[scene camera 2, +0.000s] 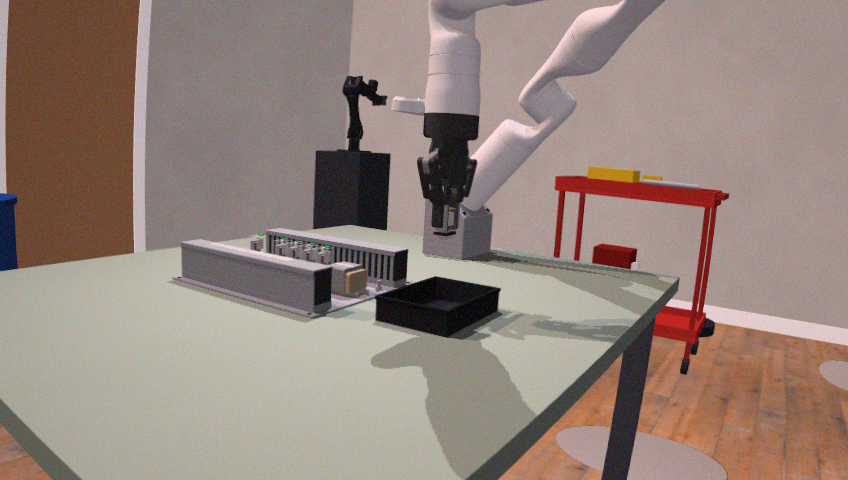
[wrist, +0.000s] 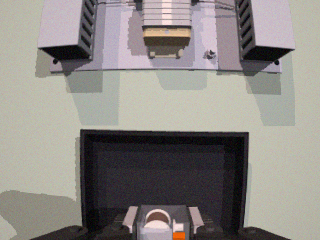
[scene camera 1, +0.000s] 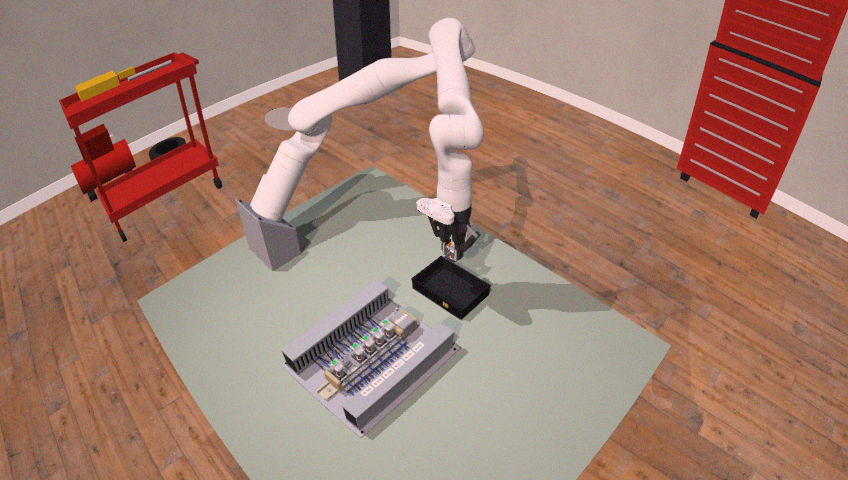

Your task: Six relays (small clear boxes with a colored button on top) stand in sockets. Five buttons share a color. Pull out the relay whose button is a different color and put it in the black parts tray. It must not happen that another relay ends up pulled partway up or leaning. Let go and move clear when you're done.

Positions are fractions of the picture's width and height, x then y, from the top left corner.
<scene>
A black parts tray shows in scene camera 2 (0.52, 0.64), in the wrist view (0.65, 0.71) and in scene camera 1 (0.52, 0.58).
</scene>
